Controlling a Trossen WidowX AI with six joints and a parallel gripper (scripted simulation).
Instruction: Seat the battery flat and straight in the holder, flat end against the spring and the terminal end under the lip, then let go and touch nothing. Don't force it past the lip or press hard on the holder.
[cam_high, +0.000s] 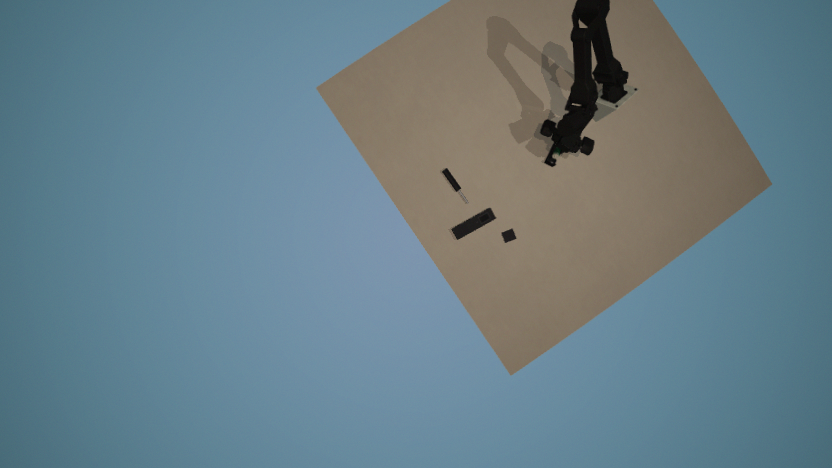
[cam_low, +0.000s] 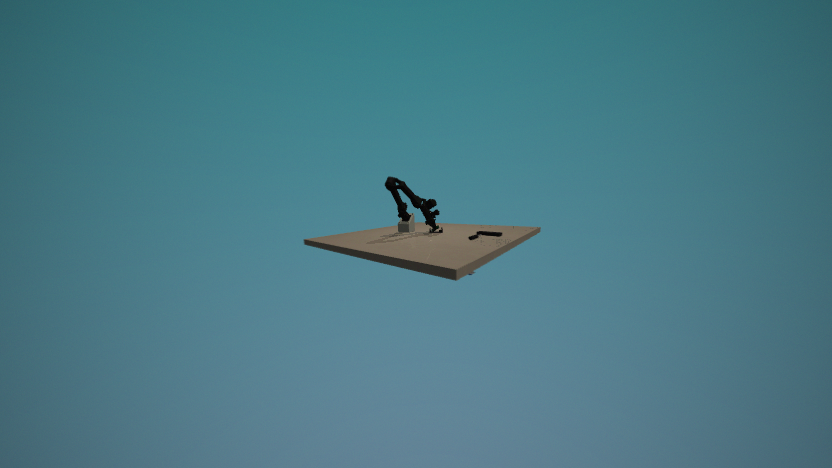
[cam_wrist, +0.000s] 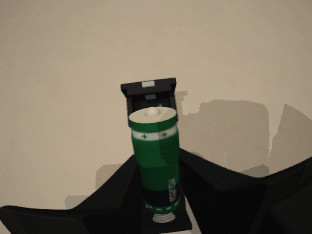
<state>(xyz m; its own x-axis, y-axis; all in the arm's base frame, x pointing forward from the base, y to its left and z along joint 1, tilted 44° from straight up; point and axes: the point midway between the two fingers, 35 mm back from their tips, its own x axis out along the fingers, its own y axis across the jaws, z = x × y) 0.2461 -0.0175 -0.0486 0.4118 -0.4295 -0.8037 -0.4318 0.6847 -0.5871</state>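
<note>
My gripper tip is 10 mm below the green battery. The rest, counted from my gripper tip: long black box: 400 mm ahead, 10 mm to the left, 10 mm below.
</note>
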